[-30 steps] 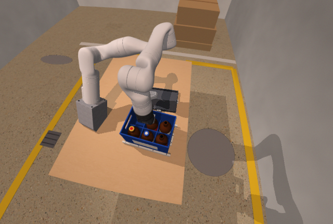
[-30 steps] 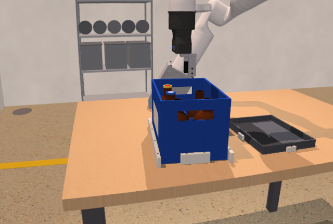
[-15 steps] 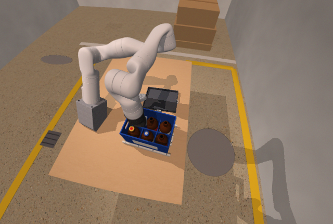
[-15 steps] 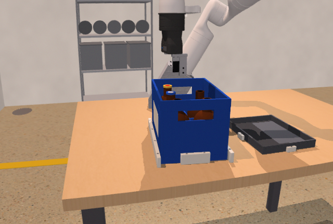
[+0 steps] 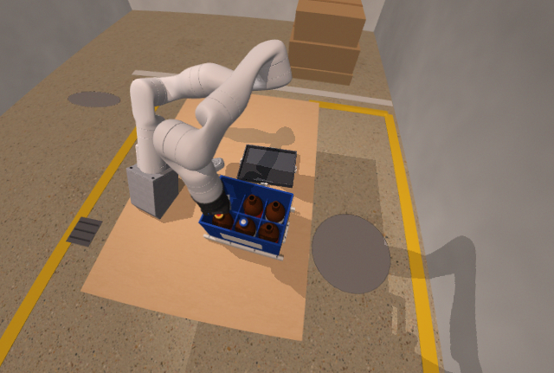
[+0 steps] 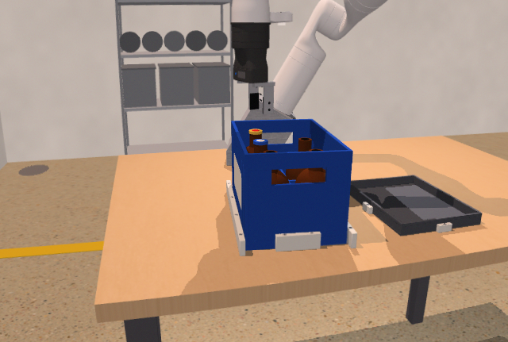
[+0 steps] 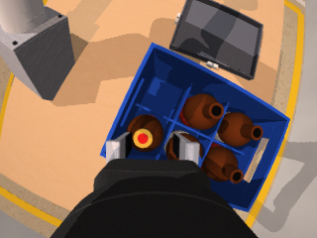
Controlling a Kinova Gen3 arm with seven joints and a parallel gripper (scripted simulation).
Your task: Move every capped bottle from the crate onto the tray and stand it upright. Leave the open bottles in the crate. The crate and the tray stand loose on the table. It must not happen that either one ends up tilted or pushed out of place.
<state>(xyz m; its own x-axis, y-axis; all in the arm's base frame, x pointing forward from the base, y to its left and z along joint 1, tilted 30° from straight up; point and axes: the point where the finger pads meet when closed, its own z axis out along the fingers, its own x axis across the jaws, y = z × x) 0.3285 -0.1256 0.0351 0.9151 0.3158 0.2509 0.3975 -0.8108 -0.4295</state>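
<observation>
My hand is 80 mm short of the blue crate, 40 mm to the right of it and 140 mm above it. From my hand the other things lie so: dark tray: 60 mm ahead, 320 mm to the left, 210 mm below.
</observation>
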